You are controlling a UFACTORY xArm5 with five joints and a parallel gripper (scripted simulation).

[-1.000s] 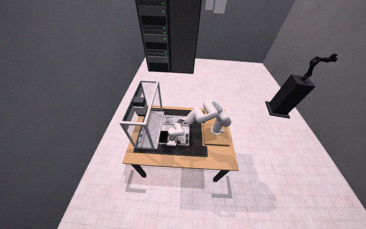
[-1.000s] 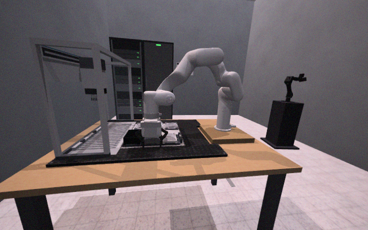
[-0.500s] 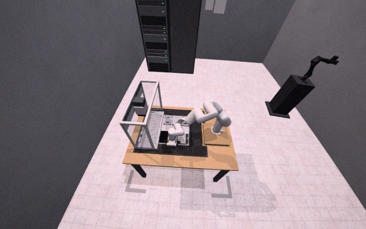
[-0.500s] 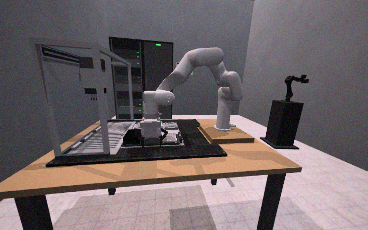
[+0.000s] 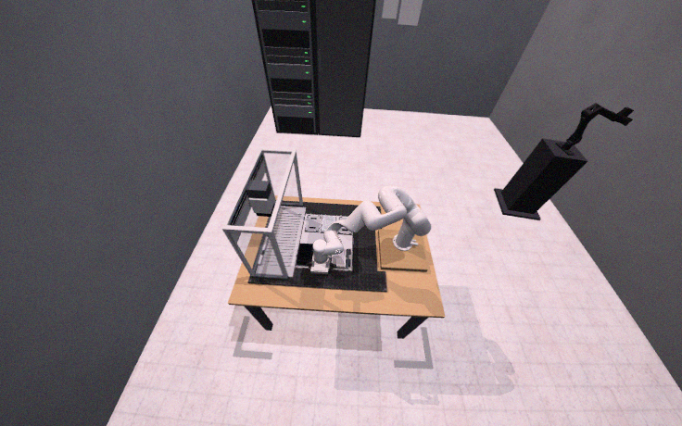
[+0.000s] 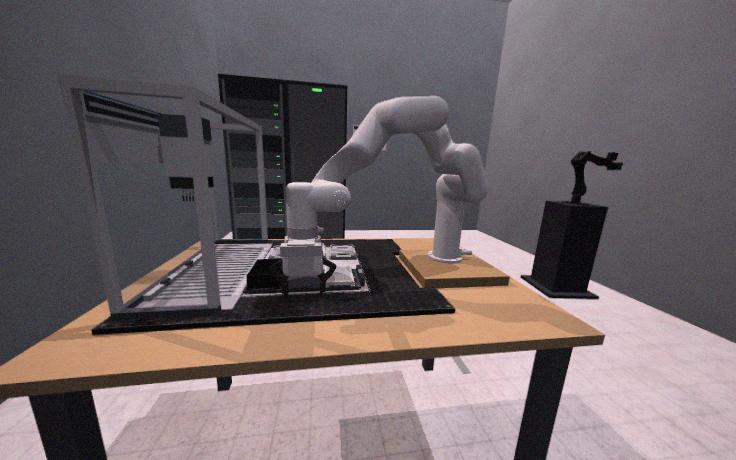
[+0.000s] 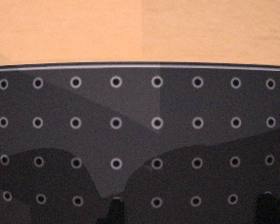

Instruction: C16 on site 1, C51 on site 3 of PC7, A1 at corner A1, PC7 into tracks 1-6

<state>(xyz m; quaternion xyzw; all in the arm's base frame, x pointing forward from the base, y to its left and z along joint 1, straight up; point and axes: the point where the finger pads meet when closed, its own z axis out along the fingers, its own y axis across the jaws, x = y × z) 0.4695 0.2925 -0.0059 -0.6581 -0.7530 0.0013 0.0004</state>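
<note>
Now: the grey plate carrier PC7 90 mm to the right of my hand and 10 mm ahead of it. Also, from my hand: post: 230 mm above, 190 mm ahead, 80 mm to the left; then 96-well plate C15: 350 mm to the right, 30 mm ahead.
</note>
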